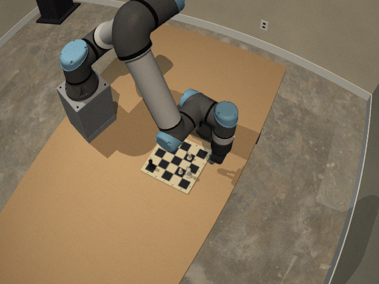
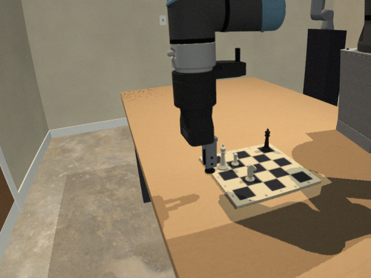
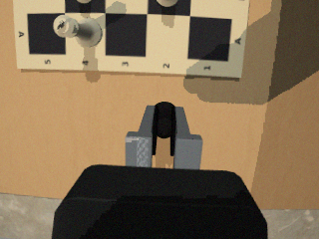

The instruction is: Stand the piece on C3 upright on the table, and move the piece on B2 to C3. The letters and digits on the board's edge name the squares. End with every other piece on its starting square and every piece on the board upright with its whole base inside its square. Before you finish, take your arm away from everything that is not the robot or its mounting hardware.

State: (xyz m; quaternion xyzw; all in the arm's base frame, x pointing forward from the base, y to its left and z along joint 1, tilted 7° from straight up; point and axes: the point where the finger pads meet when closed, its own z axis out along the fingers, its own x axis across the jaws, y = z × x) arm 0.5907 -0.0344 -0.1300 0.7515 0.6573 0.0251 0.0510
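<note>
My gripper is now 70 mm past the white king, 60 mm to the left of it and 50 mm above it. Round my hand: black pawn: 10 mm below; then white pawn: 110 mm behind, 60 mm to the right, 70 mm below; then white knight: 100 mm behind, 10 mm to the left, 60 mm below.
</note>
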